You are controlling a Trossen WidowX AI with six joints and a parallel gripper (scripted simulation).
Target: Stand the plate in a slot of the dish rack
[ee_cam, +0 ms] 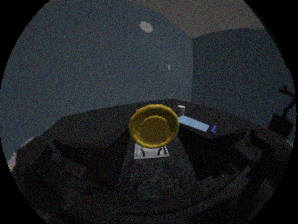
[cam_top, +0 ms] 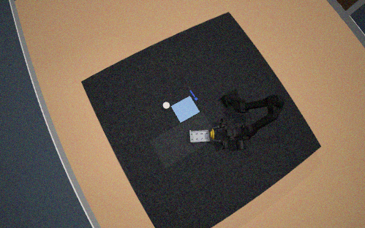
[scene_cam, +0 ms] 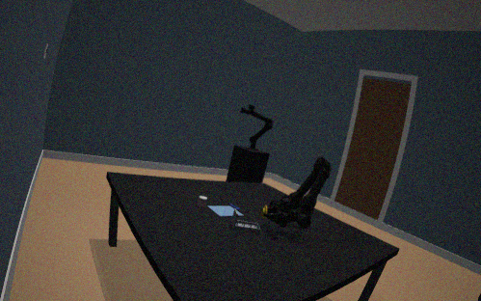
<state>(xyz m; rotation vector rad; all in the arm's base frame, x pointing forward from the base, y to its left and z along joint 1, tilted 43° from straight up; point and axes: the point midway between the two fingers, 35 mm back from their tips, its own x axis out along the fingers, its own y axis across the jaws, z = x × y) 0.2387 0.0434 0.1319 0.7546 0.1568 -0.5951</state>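
My gripper tip is 7 cm above the dish rack, 5 cm short of it and 3 cm to the left of it. From my gripper tip the other things lie so: small white cylinder 32 cm to the right, 11 cm ahead, 7 cm below; plate 1 cm behind.
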